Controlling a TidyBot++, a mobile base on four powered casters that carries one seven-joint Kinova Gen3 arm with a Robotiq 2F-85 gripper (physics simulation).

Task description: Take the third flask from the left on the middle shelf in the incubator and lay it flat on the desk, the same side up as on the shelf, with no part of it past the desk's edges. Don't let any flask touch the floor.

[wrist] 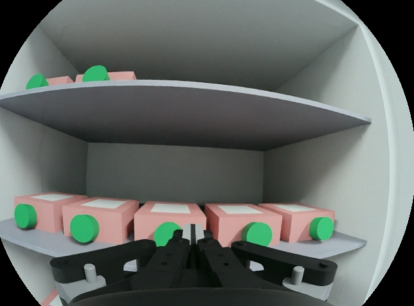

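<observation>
The third flask from the left lies on the middle shelf, a pink box shape with a white label on top and a green cap facing out. Two similar flasks lie to its left and two to its right on the same shelf. My gripper is shut with its fingertips together and nothing between them. The fingertips show in front of the third flask, overlapping the right part of its cap in the view. Whether they touch the flask cannot be told. The desk does not show.
The upper shelf spans above, with two flasks at its left; one has a green cap. Incubator side walls stand at the left and at the right. Part of a pink flask shows below the middle shelf at lower left.
</observation>
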